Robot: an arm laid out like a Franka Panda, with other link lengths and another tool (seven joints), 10 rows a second.
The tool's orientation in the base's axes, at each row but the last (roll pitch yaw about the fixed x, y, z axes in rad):
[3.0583, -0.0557, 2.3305]
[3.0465, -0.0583, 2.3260]
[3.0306, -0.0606, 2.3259]
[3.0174, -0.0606, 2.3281]
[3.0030, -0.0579, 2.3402]
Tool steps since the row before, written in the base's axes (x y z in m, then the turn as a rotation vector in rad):
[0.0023, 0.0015, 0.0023, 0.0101, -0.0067, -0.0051]
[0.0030, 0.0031, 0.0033, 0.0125, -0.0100, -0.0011]
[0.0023, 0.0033, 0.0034, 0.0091, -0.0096, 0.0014]
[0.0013, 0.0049, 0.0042, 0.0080, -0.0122, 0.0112]
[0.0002, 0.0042, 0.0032, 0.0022, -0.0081, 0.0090]
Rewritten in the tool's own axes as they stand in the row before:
[-0.0004, 0.0029, -0.0021, -0.0121, 0.0023, 0.0046]
[0.0004, 0.0046, -0.0029, -0.0159, 0.0022, 0.0004]
[0.0010, 0.0043, -0.0029, -0.0131, 0.0003, -0.0022]
[0.0029, 0.0048, -0.0035, -0.0137, -0.0011, -0.0123]
[0.0031, 0.0035, -0.0026, -0.0068, -0.0027, -0.0099]

